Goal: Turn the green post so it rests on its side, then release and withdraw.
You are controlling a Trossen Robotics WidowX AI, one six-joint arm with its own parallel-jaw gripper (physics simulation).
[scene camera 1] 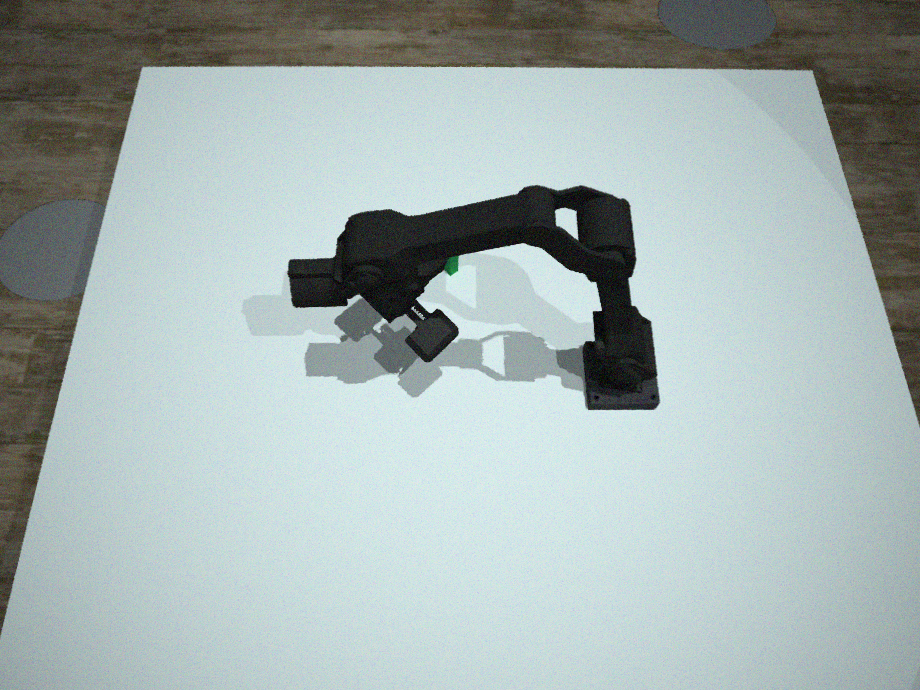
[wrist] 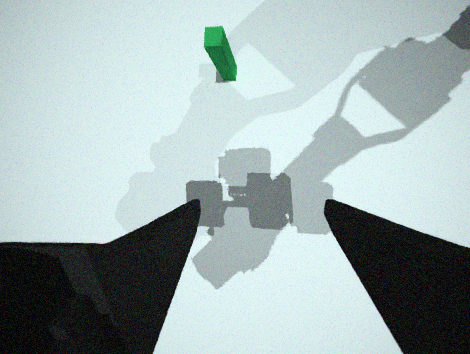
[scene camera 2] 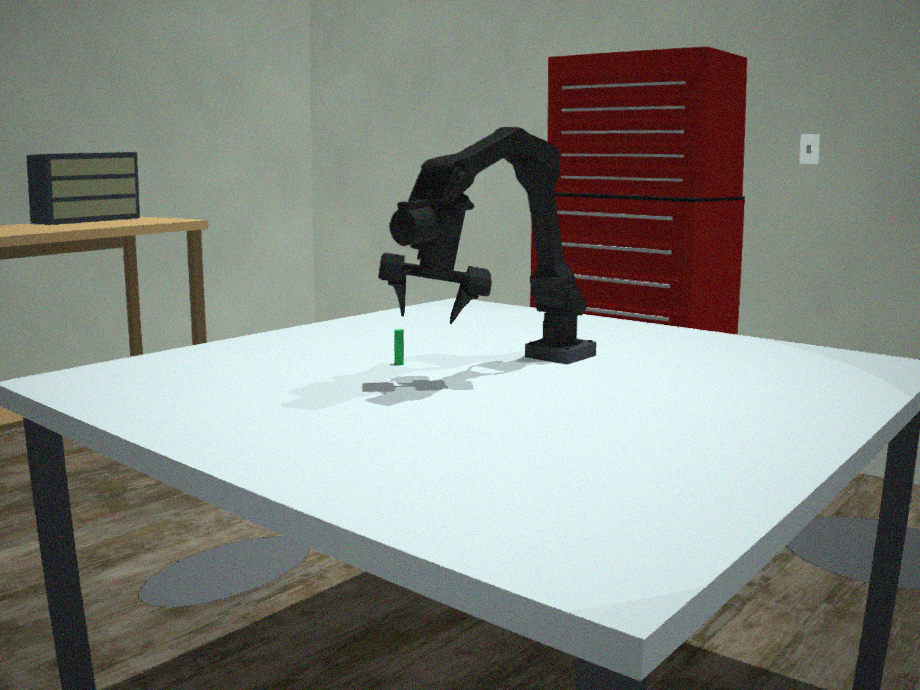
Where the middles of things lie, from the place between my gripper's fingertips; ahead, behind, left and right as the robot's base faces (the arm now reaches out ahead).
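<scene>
Here is the green post (wrist: 216, 44), and I find that my hand is 80 mm above it, 140 mm to the left of it and 40 mm beyond it.
</scene>
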